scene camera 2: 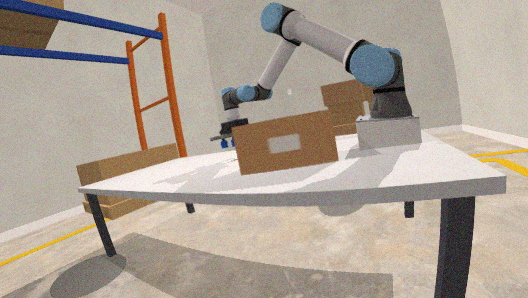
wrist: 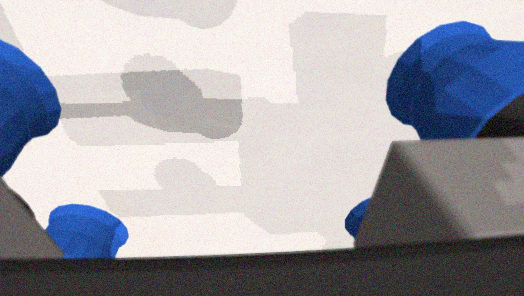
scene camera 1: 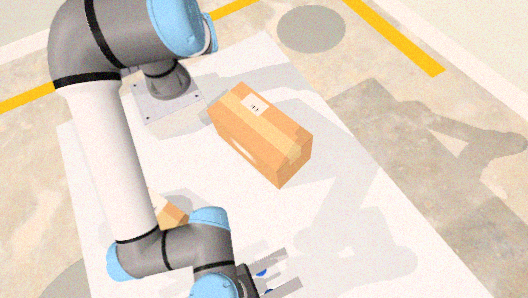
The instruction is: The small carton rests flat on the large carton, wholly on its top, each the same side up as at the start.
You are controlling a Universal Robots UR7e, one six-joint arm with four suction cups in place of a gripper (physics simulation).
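Places are measured from the arm's base along level axes (x left, y back, z up), in centimetres.
Pixels of known places: end effector, tool point: [wrist: 231,169]; arm's base, origin of the base link: [scene camera 2: 391,116] [scene camera 1: 170,84].
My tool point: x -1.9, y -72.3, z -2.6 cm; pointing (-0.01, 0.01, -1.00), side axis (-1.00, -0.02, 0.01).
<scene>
Ahead of a thing's pixels: the offset from my tool point to its top centre.
The large carton @[dz +8.3, dx +22.7, dy +39.4 cm] [scene camera 1: 260,136] [scene camera 2: 312,150] lies flat on the table, with a tape strip and a white label on top. The small carton @[dz +0.7, dx -15.4, dy +29.3 cm] [scene camera 1: 171,216] lies on the table, partly hidden by the arm in scene camera 1; it does not show in scene camera 2 or the wrist view. My gripper [scene camera 1: 265,282] [scene camera 2: 228,143] [wrist: 225,160] points down low over the table, to the small carton's right in scene camera 1. No carton shows at its blue cups, so it is open. In scene camera 2 the large carton partly hides it.
The white table [scene camera 1: 240,215] [scene camera 2: 300,198] bears the arm's base block [scene camera 1: 165,107] [scene camera 2: 389,134] near the large carton. Stacked boxes [scene camera 2: 346,110] stand behind, and other boxes [scene camera 2: 130,162] stand beyond the table's left end, near an orange rack [scene camera 2: 170,90]. Shadows cross the table.
</scene>
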